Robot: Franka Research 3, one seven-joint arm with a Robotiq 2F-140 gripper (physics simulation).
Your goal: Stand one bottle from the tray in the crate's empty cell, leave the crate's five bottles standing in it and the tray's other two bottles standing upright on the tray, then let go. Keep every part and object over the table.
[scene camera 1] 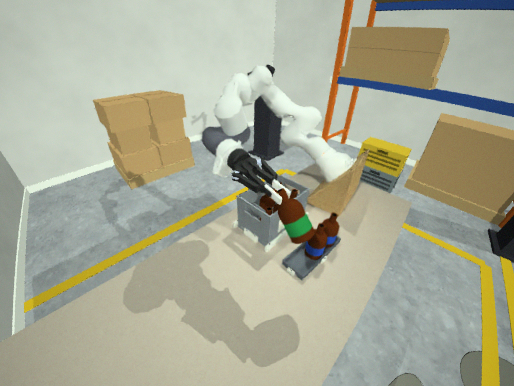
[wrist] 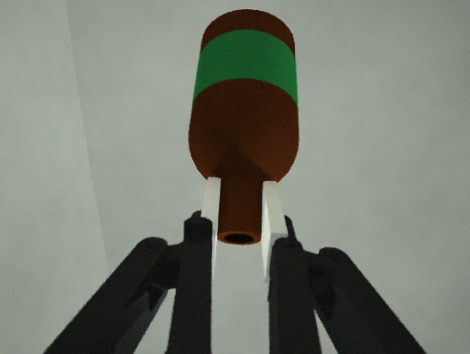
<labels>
gripper: scene camera 1; wrist
green-banded bottle: scene camera 1 291,212; wrist 244,128
same spot on gripper: (scene camera 1: pixel 252 182) = (wrist: pixel 150 323)
</labels>
